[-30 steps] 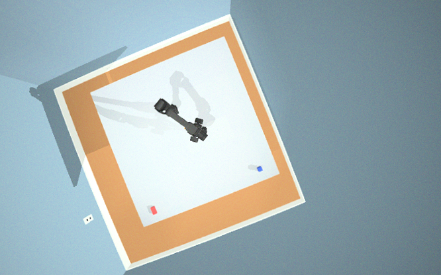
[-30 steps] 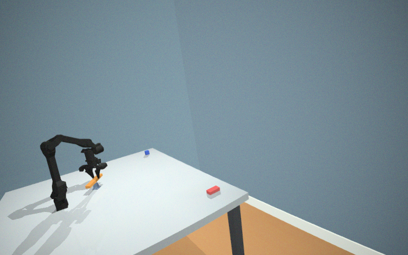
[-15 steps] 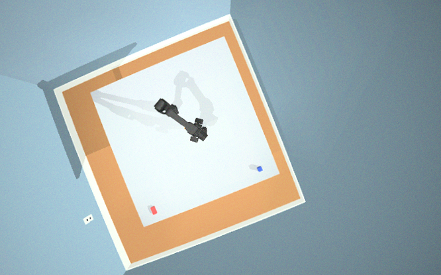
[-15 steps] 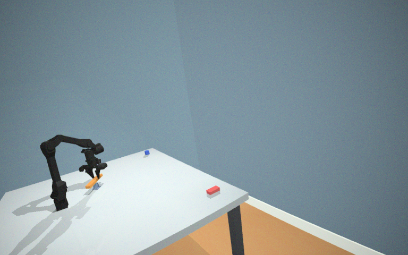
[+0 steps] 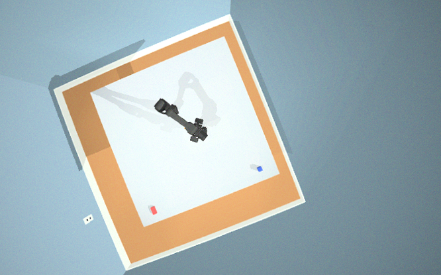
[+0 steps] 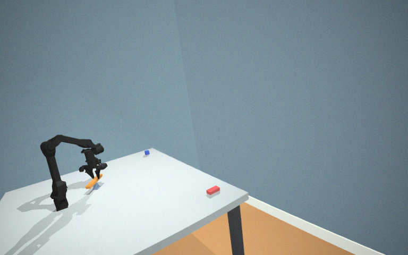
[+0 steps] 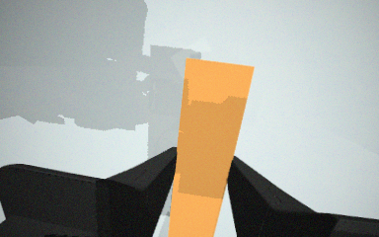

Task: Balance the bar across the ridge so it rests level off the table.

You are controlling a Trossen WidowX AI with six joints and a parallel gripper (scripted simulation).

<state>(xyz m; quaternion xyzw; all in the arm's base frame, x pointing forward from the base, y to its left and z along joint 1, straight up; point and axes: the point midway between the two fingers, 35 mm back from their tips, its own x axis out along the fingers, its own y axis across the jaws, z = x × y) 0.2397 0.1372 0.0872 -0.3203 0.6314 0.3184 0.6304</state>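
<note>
Now: the orange bar 20 mm to the right of my gripper tip and 20 mm behind it. The rest, counted from my gripper tip: small blue cube 500 mm ahead, 360 mm to the left, 40 mm below; then red block 640 mm to the right, 500 mm ahead, 40 mm below.
</note>
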